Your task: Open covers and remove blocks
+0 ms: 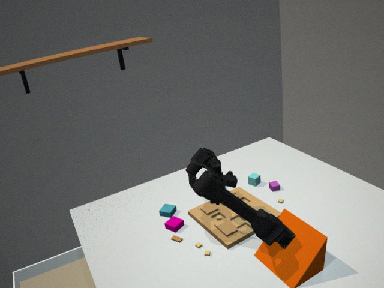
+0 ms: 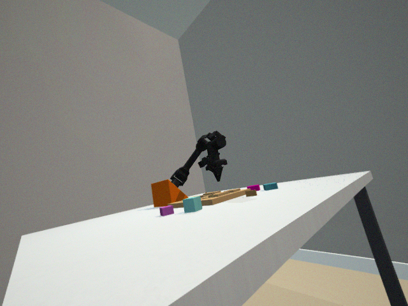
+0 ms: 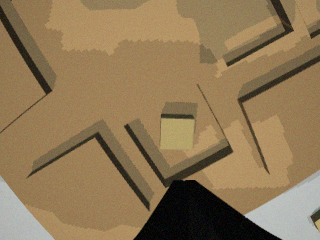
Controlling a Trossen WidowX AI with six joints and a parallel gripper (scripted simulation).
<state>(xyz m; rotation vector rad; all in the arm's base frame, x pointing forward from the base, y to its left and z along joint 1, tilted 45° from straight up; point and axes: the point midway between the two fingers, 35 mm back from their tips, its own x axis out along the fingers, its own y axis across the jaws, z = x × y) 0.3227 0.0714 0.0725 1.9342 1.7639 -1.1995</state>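
My gripper tip is now 10 mm past the tan puzzle board, 50 mm to the left of it and 60 mm above it. The rest, counted from my gripper tip: flat brown piece 20 mm behind, 210 mm to the left, 80 mm below; then teal block 170 mm ahead, 170 mm to the left, 70 mm below; then magenta block 70 mm ahead, 180 mm to the left, 70 mm below.
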